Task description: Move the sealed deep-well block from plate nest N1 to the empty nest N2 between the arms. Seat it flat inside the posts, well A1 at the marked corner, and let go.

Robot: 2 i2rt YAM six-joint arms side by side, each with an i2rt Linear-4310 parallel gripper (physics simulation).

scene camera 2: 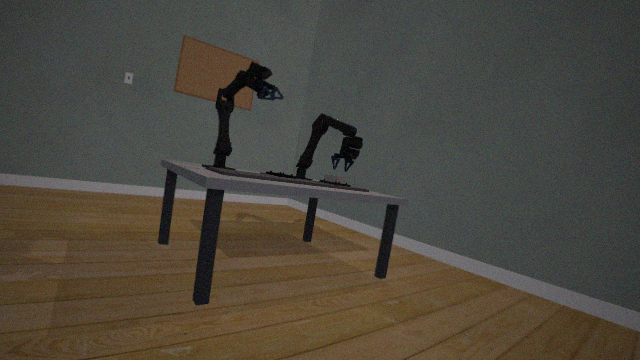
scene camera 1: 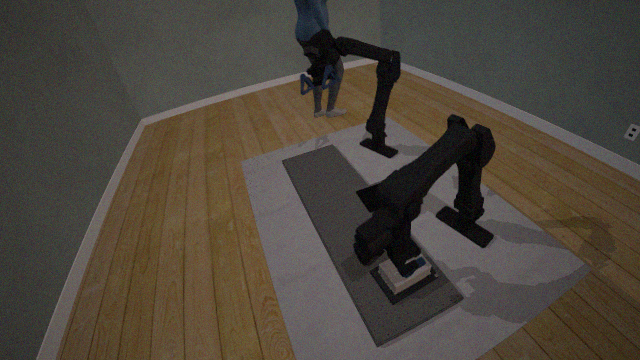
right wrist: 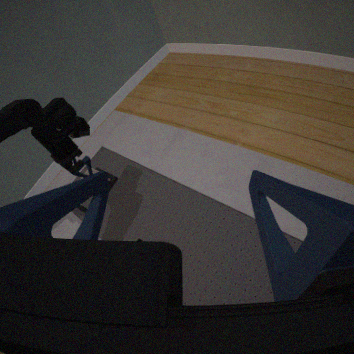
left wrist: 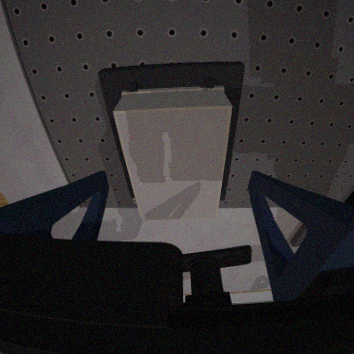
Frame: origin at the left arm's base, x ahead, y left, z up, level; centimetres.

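Seen in the pictures: left gripper, between the fingertips: (scene camera 2: 339,170) (scene camera 1: 397,262) (right wrist: 83,172) (left wrist: 178,178); right gripper, between the fingertips: (scene camera 2: 278,98) (scene camera 1: 312,91) (right wrist: 178,178); left arm's base, origin of its link: (scene camera 1: 463,226) (left wrist: 203,258); right arm's base, origin of its link: (scene camera 1: 378,148).
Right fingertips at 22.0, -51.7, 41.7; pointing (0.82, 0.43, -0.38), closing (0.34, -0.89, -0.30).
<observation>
Pixels of each thing's top centre, then the offset from my right fingertips to it, as dx, dy, dz. Level surfaces: height alone.
- sealed deep-well block, centre of its top: (left wrist: 175,176) (scene camera 1: 405,265) (right wrist: 84,184) (scene camera 2: 336,175) +8.3, +50.6, -35.0
- dark plate nest N1, centre of its top: (left wrist: 175,155) (scene camera 1: 404,271) (right wrist: 90,188) +8.3, +50.6, -38.2
- empty nest N2, centre of its top: (scene camera 1: 381,191) (scene camera 2: 281,172) -11.3, +21.6, -38.2
- grey perforated board, height of its surface: dz -40.4
The sealed deep-well block (scene camera 1: 412,281) (scene camera 2: 337,178) (left wrist: 175,132) is a pale box sitting in the dark plate nest N1 (scene camera 1: 385,291) (left wrist: 170,75). My left gripper (scene camera 1: 414,267) (scene camera 2: 341,170) (left wrist: 178,178) is open above the block; in the left wrist view its fingers stand apart on either side of it. The empty nest N2 (scene camera 1: 368,197) (scene camera 2: 280,174) is a dark plate between the arms, partly hidden by the left arm in scene camera 1. My right gripper (scene camera 1: 315,91) (scene camera 2: 281,95) (right wrist: 178,178) is open and empty, high above the far end. The marked corner cannot be made out.
Both nests stand on a grey perforated board (scene camera 1: 320,200) (right wrist: 215,265) on the pale table (scene camera 1: 280,250) (scene camera 2: 300,189). The left arm reaches over the board near N2. A person (scene camera 1: 312,22) in blue stands beyond the table, behind the right gripper in scene camera 1.
</observation>
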